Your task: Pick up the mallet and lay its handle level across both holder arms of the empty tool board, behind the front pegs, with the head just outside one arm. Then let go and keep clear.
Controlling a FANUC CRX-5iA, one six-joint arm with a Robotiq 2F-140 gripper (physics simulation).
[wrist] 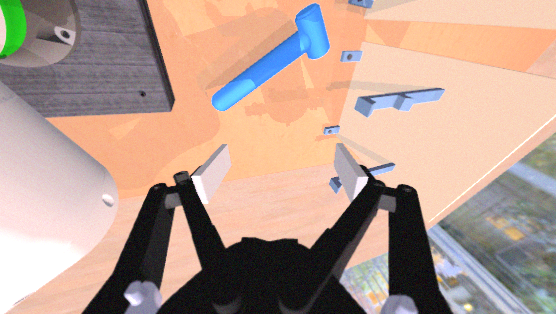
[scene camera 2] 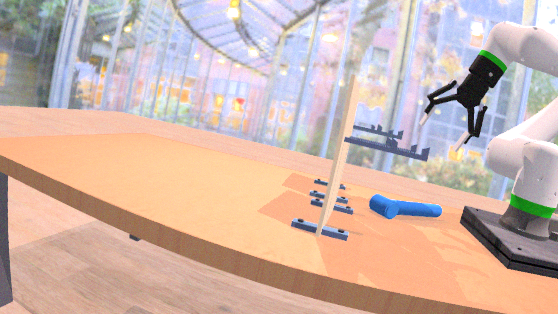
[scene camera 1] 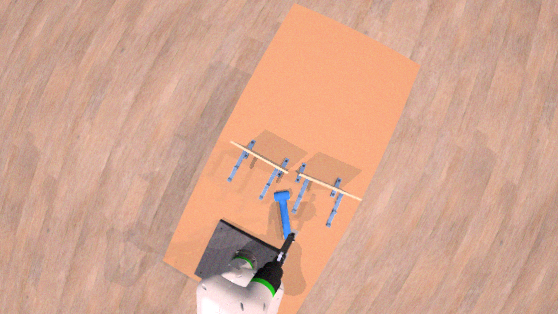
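Pixels of known places: gripper, between the fingertips: [wrist: 281,154] [scene camera 2: 438,137]; arm's base, origin of its link: [scene camera 2: 522,230] [scene camera 1: 244,262].
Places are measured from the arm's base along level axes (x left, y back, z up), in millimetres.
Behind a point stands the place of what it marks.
Note:
The blue mallet [scene camera 1: 284,215] {x -133, y -315, z -6 mm} [scene camera 2: 412,208] {x -113, y -313, z -19 mm} [wrist: 272,62] {x -125, y -314, z -6 mm} lies on the table, its head toward the boards and its handle end toward the robot base. My gripper [scene camera 1: 293,234] {x -180, y -258, z 191 mm} [scene camera 2: 442,131] {x -180, y -258, z 191 mm} [wrist: 281,154] {x -180, y -258, z 191 mm} is open and empty. It hangs high above the table, tilted, and overlaps the handle end in the overhead view. Two upright tool boards stand side by side, a left board [scene camera 1: 260,157] {x 39, y -572, z 249 mm} and a right board [scene camera 1: 345,192] {x -316, y -535, z 277 mm}. Both look bare. Pegged holder arms [scene camera 2: 390,147] {x 154, y -502, z 139 mm} [wrist: 400,101] {x -159, y -444, z 176 mm} stick out toward the robot's side. In the side view the boards overlap, so I cannot separate them.
The dark base plate [scene camera 1: 220,240] {x 158, y -75, z -9 mm} [scene camera 2: 482,237] {x 26, y -149, z -32 mm} [wrist: 125,65] {x -90, y -84, z 6 mm} of the robot stands on the orange table [scene camera 1: 340,90] {x -243, y -1046, z -48 mm} [scene camera 2: 150,185] {x 96, y -959, z -47 mm}, close to the mallet's handle end. The boards stand on small blue feet [scene camera 2: 320,229] [wrist: 351,56].

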